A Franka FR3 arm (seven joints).
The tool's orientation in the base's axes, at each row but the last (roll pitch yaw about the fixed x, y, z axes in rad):
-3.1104, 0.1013, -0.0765
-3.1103, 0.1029, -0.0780
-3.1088, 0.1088, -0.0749
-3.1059, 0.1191, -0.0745
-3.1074, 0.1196, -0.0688
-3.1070, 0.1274, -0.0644
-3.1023, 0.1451, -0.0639
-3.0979, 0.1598, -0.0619
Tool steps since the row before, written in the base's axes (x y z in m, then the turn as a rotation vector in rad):
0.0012, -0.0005, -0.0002, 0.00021, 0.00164, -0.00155
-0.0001, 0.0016, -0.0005, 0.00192, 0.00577, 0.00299
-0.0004, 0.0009, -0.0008, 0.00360, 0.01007, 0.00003
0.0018, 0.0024, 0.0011, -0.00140, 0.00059, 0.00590
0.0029, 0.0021, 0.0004, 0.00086, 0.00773, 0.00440
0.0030, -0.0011, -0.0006, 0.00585, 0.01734, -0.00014
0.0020, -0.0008, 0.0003, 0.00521, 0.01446, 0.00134
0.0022, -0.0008, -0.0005, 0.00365, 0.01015, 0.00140
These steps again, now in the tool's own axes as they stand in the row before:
0.0012, 0.0004, 0.0001, 0.00024, -0.00160, 0.00158
-0.0002, -0.0016, 0.0006, 0.00115, -0.00600, -0.00294
-0.0004, -0.0008, 0.0009, 0.00282, -0.01032, 0.00000
0.0015, -0.0026, -0.0012, -0.00213, -0.00069, -0.00567
0.0027, -0.0023, -0.0006, -0.00020, -0.00792, -0.00414
0.0031, 0.0009, 0.0002, 0.00470, -0.01769, 0.00015
0.0020, 0.0006, -0.0006, 0.00404, -0.01483, -0.00136
0.0023, 0.0007, 0.0001, 0.00275, -0.01043, -0.00141

